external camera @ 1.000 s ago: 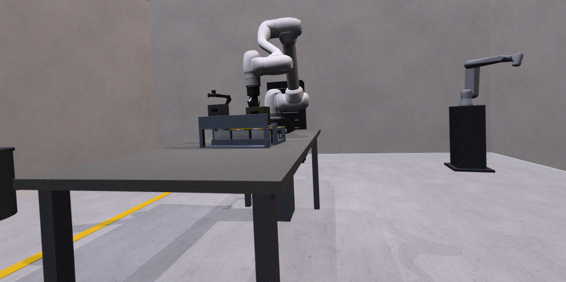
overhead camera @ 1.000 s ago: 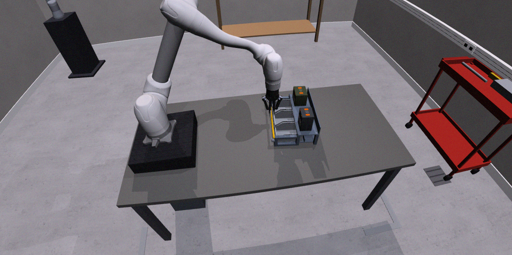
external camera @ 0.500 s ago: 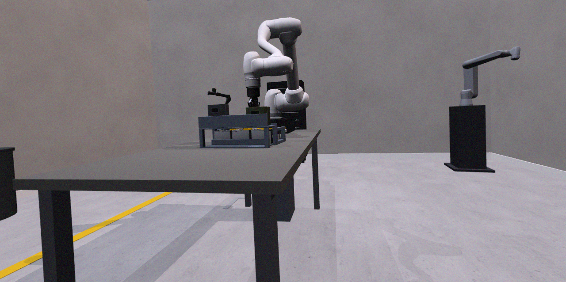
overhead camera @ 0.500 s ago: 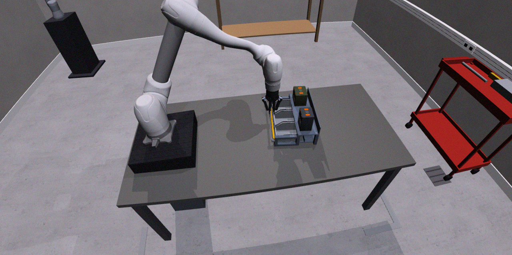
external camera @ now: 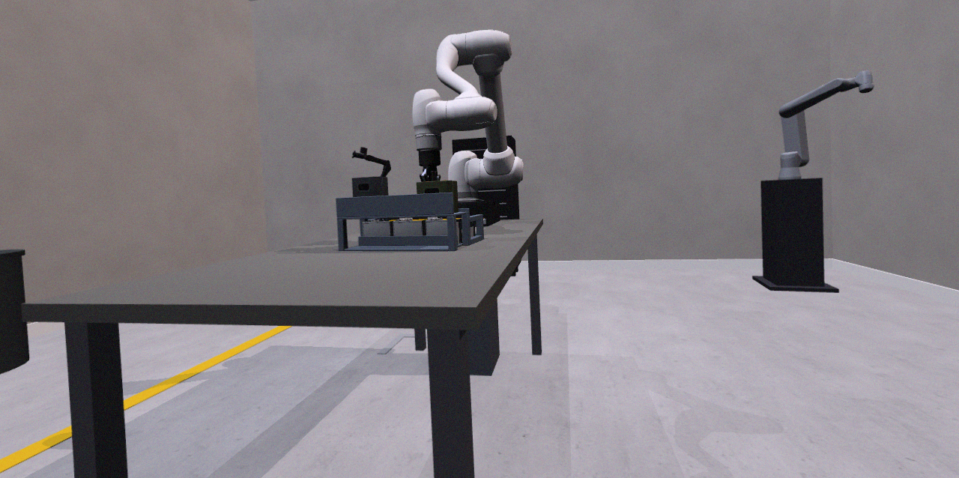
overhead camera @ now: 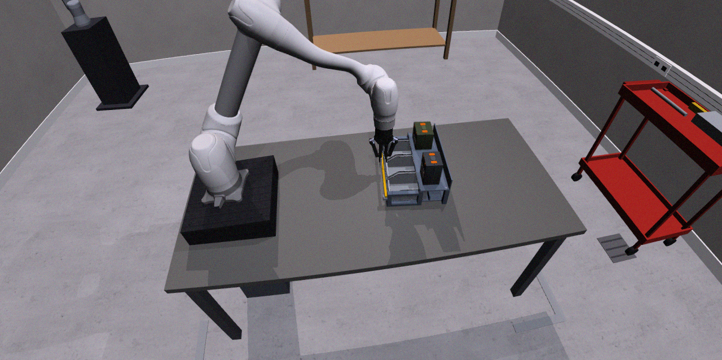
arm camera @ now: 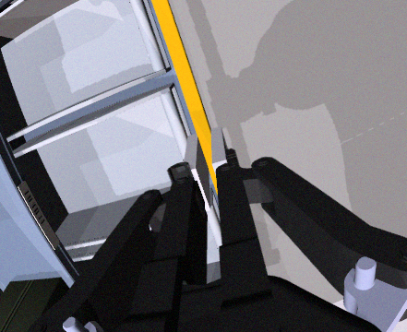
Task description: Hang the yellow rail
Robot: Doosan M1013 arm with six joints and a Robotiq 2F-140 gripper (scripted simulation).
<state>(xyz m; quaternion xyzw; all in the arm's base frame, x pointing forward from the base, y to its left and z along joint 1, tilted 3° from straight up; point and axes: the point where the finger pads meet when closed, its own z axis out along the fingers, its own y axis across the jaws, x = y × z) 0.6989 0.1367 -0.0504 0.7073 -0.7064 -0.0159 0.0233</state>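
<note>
The rack front bar is 1 cm ahead of my hand and 9 cm below it. The rest, counted from my hand: yellow rail (3 cm below).
</note>
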